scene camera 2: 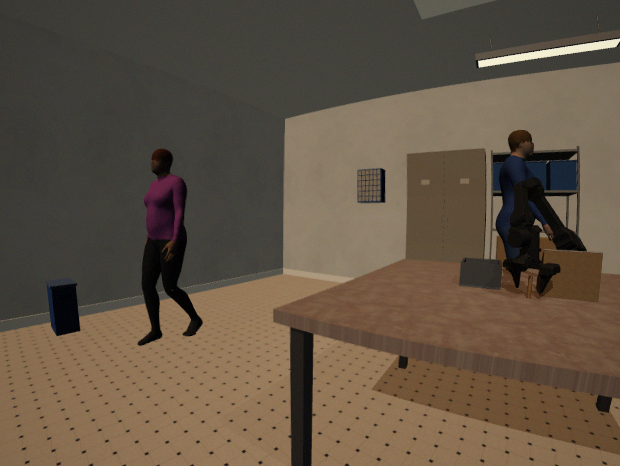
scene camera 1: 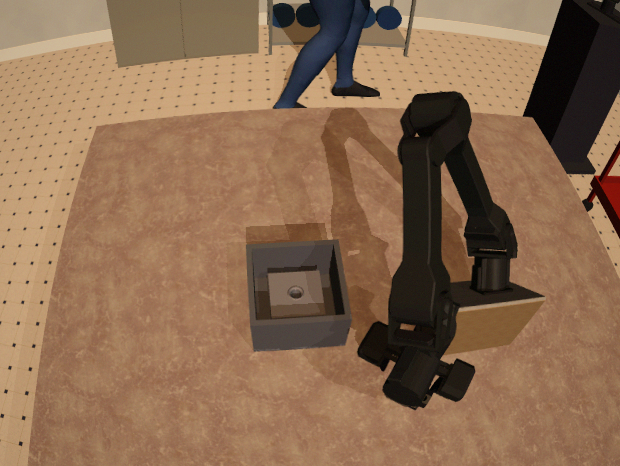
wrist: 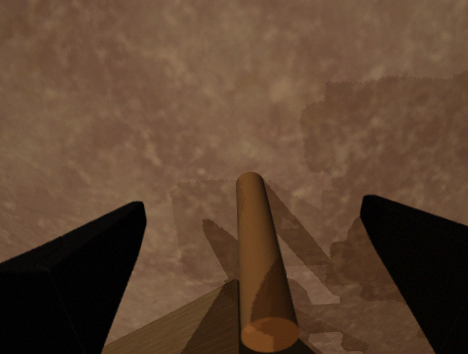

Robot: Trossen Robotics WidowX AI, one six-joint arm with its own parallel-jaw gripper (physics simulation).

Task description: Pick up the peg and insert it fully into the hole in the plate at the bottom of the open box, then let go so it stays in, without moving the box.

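Frame: origin at the arm's base, x ahead, y left, z up, level; centimetres.
Where they show: gripper, between the fingertips: [scene camera 2: 528, 290] [wrist: 254, 209]; arm's base, origin of its link: [scene camera 2: 574, 267] [scene camera 1: 491, 289].
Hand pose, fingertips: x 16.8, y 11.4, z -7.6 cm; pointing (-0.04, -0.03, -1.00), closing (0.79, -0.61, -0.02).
Observation:
Each offset is from my fingertips to the top centre of the thing. "*": to the spot under its first point. Level surfaces: height alone.
The orange-brown peg {dx -0.2, dy -0.2, dz +5.2 cm} [scene camera 2: 529, 287] [wrist: 257, 250] stands upright on the table, between the spread fingertips of my gripper [scene camera 1: 415, 371] [scene camera 2: 529, 290] [wrist: 254, 209]. The gripper is open, with a gap on each side of the peg in the wrist view. In scene camera 1's view the peg is hidden under the gripper. The open grey box {dx +17.0, dy -17.6, dz +7.0 cm} [scene camera 1: 300, 335] [scene camera 2: 480, 274] stands to the left of the gripper. Inside it lies a light plate {dx +17.0, dy -17.6, dz +3.3 cm} [scene camera 1: 279, 281] with a round hole {* dx +17.0, dy -18.4, dz +2.0 cm} [scene camera 1: 295, 292] near its middle.
A wood-sided block [scene camera 1: 493, 328] [scene camera 2: 573, 275] [wrist: 160, 325] stands under the arm's base, close on the gripper's right in scene camera 1's view. The table {dz -2.8 cm} [scene camera 1: 150, 400] [scene camera 2: 400, 310] carries box and block. A person in blue [scene camera 1: 320, 55] [scene camera 2: 506, 200] is beyond the table's far edge.

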